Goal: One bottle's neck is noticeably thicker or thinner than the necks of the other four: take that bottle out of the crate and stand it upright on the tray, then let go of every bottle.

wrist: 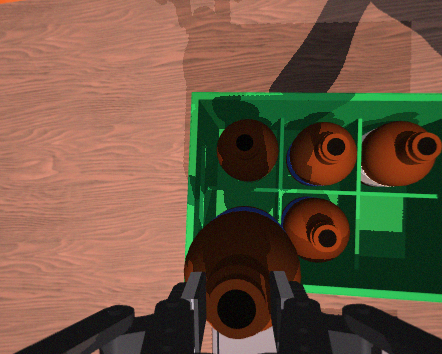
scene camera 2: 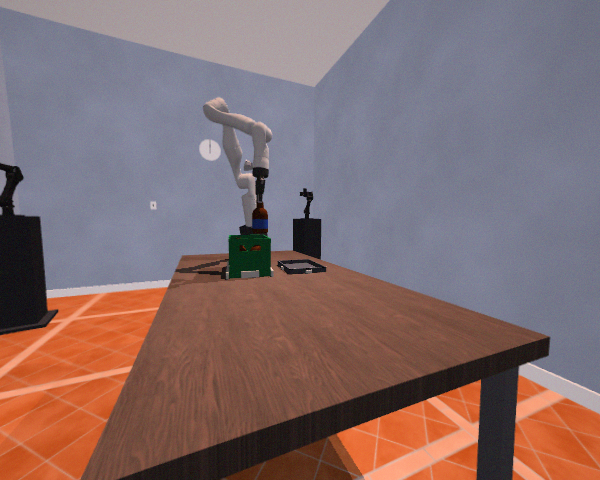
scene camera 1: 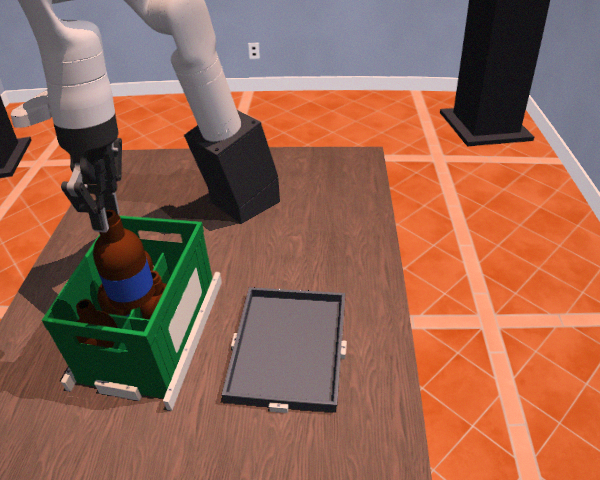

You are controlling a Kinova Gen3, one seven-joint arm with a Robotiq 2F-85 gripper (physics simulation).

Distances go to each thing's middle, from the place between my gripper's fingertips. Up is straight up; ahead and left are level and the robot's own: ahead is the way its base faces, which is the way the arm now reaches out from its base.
Labels:
My gripper is now 90 mm past the green crate (scene camera 1: 146,353), 20 mm to the left of it and 250 mm above it. Round my hand: dark grey tray (scene camera 1: 287,350): 10 mm behind, 240 mm to the left, 320 mm below.

